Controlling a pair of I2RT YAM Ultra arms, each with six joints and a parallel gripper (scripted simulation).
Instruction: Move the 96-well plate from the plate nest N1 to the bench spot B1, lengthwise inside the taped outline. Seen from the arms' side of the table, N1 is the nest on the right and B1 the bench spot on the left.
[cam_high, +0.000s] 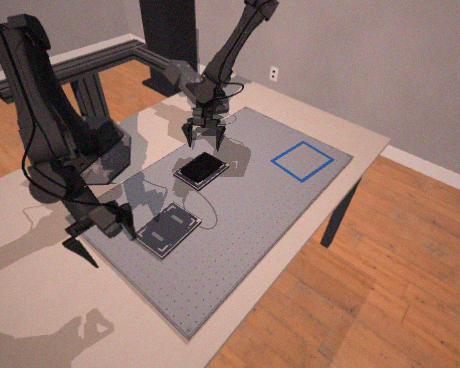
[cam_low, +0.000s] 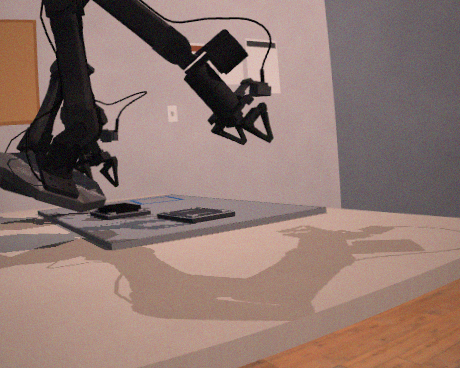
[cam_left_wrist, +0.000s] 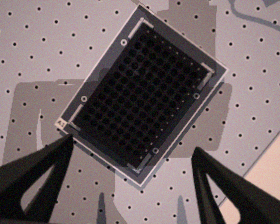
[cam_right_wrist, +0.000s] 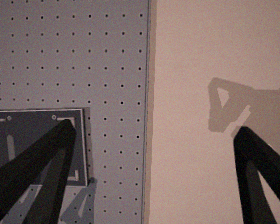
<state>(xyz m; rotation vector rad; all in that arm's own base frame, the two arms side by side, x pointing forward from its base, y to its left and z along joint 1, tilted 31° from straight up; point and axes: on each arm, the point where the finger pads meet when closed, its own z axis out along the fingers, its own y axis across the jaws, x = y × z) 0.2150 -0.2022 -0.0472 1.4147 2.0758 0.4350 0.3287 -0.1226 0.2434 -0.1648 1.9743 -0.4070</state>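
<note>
Now: the black 96-well plate 60 mm below my left hand, 40 mm to the right of it and 20 mm ahead of it. From my left hand the other things lie so: dark nest (290 mm to the right, 130 mm ahead, 70 mm below).
</note>
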